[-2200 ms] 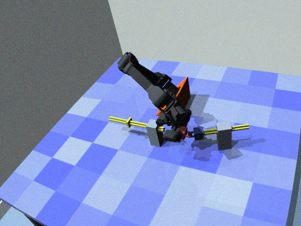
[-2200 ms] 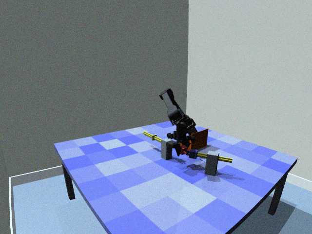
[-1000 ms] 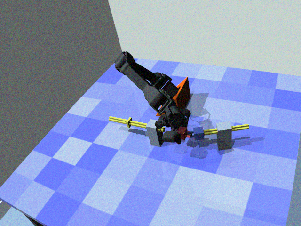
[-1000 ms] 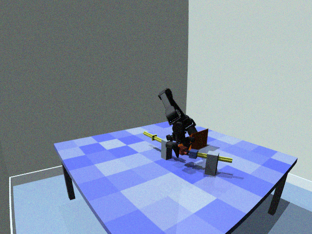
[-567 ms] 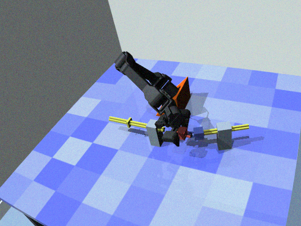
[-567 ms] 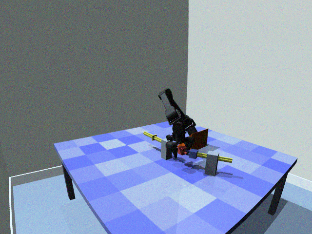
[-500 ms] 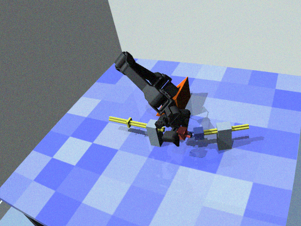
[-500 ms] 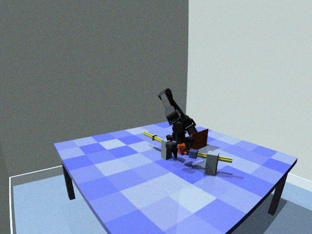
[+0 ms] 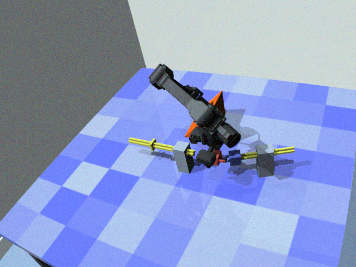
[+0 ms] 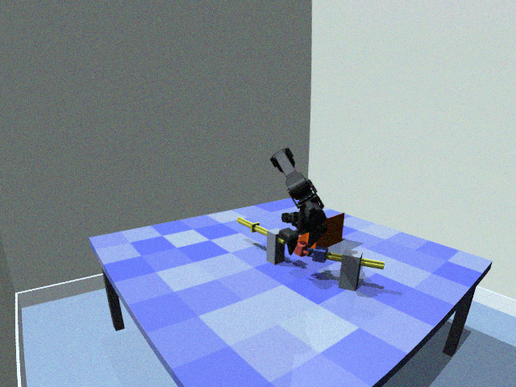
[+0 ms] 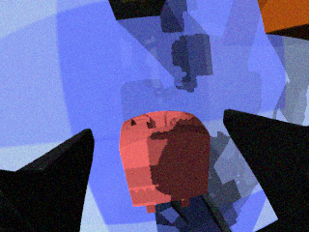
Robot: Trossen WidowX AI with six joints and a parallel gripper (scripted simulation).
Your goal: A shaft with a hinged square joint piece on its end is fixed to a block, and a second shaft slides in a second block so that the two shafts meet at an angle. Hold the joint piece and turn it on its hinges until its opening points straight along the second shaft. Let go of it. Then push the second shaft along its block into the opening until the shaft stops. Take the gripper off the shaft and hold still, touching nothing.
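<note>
The red square joint piece lies 2 cm to the left of my gripper tip and 1 cm above it.
</note>
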